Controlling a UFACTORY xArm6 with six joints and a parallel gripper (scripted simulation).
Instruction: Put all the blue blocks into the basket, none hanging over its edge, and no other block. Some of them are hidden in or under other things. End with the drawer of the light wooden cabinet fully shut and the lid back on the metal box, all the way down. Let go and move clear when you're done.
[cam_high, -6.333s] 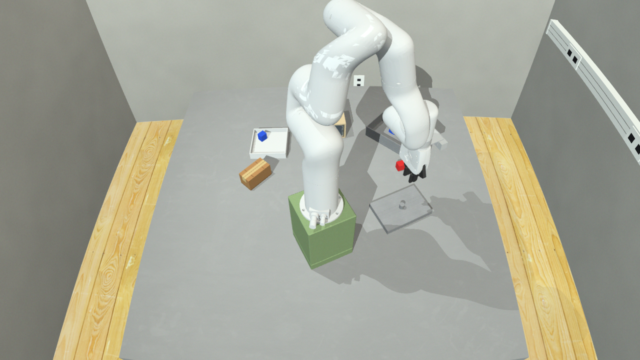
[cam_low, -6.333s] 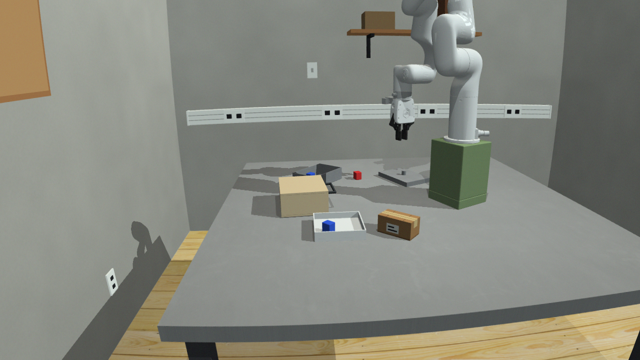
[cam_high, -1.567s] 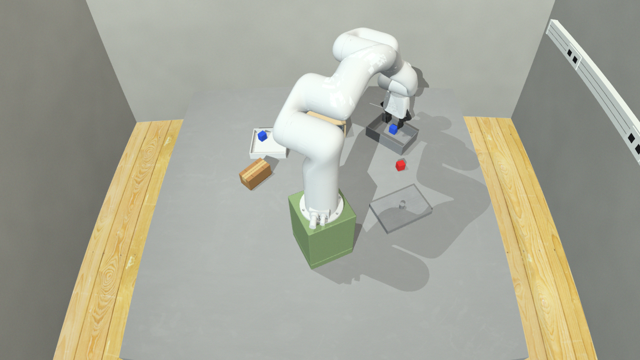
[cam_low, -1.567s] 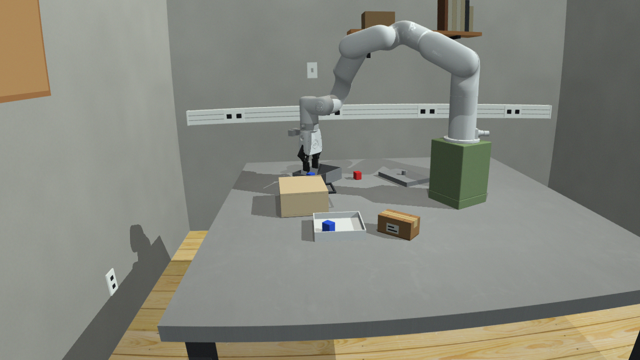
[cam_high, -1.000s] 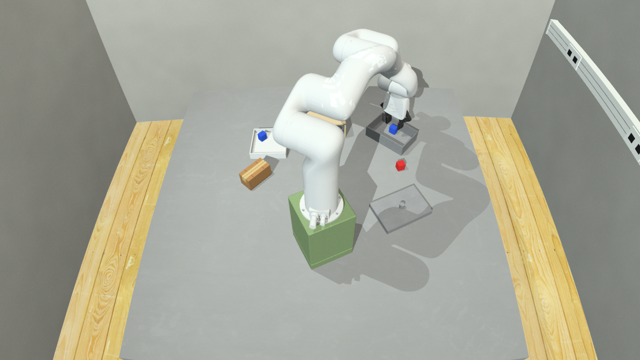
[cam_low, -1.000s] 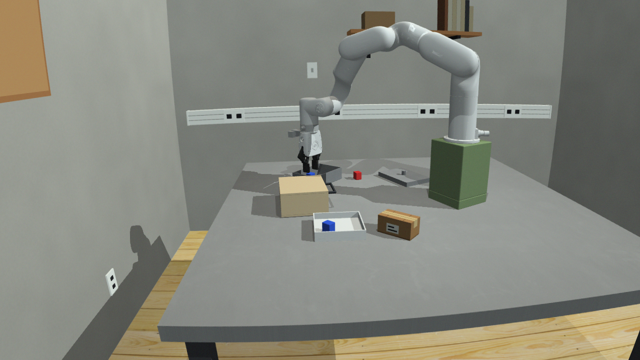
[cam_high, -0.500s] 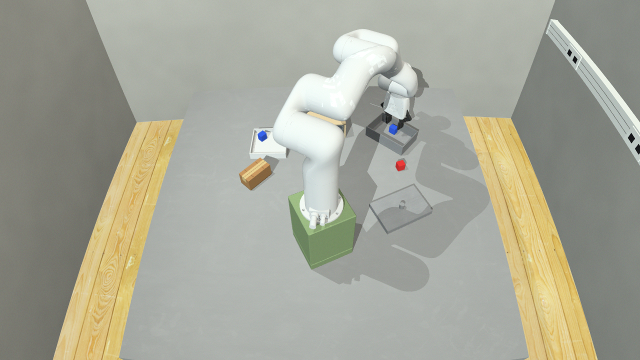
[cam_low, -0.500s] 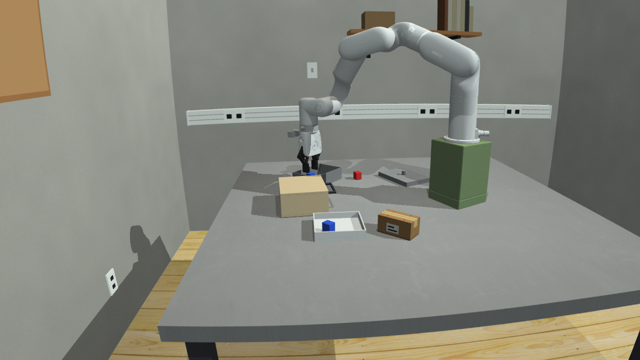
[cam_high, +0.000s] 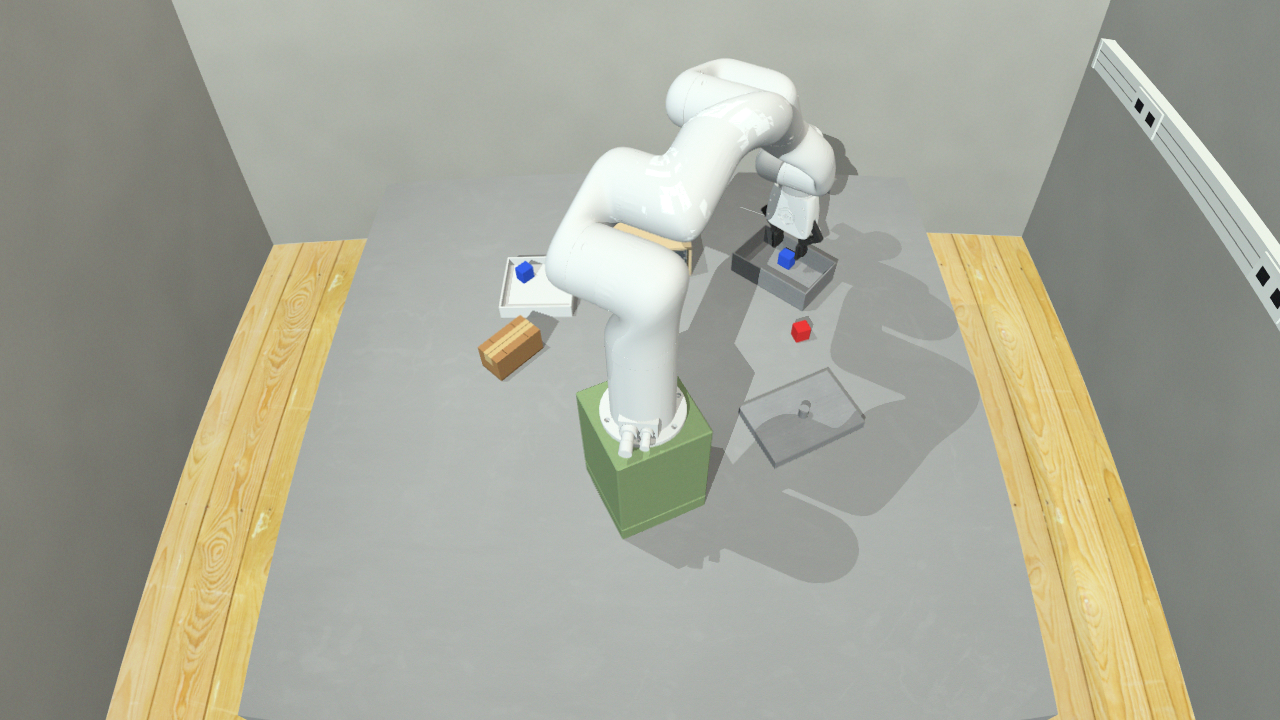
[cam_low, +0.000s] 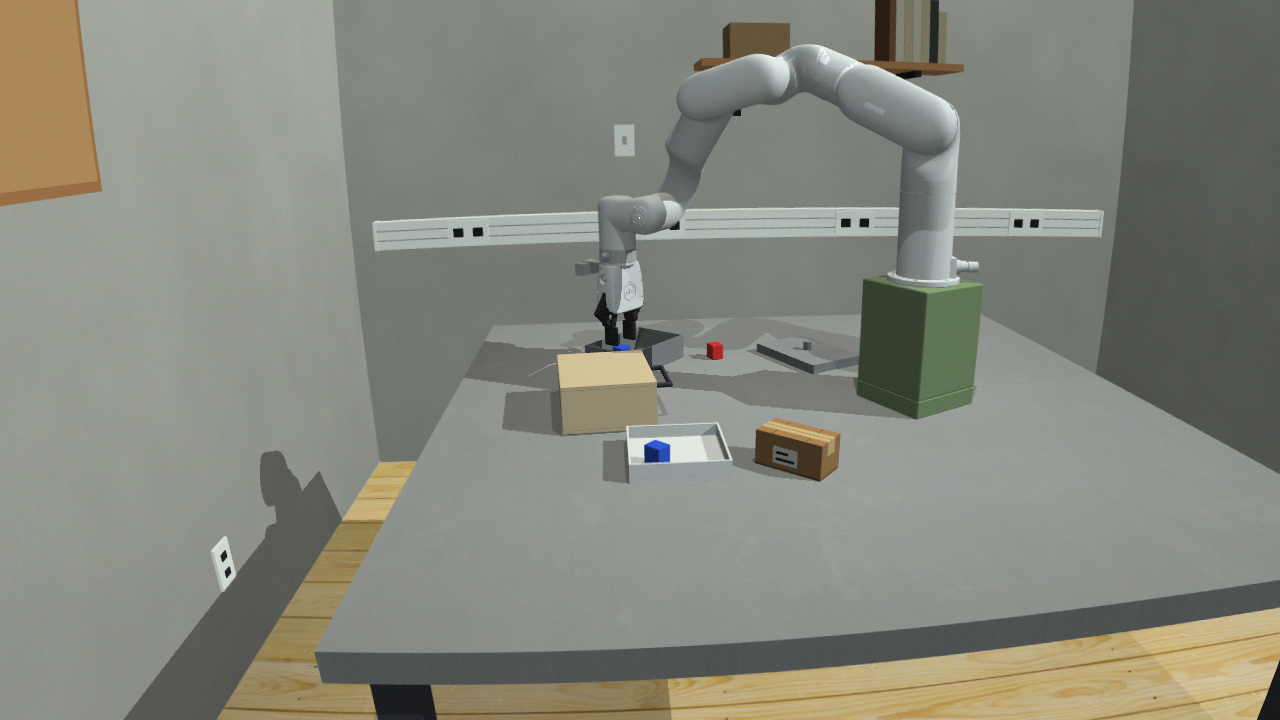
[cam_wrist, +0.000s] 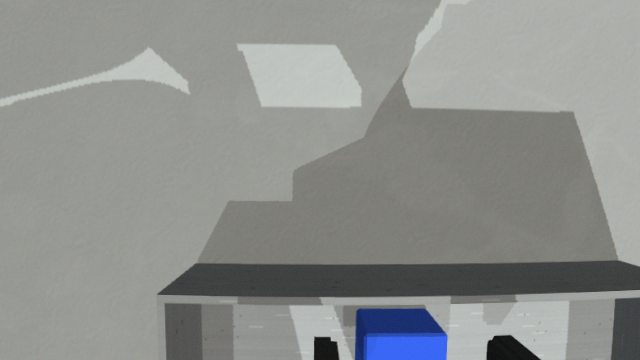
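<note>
My hand is 4 cm above the dark metal box, 3 cm past it and 1 cm to the right of it. From my hand the other things lie so: light wooden cabinet 30 cm to the left, 2 cm below, 1 cm behind; grey metal lid 40 cm behind, 5 cm below, 3 cm to the right; red block 20 cm behind, 5 cm below, 3 cm to the right.
</note>
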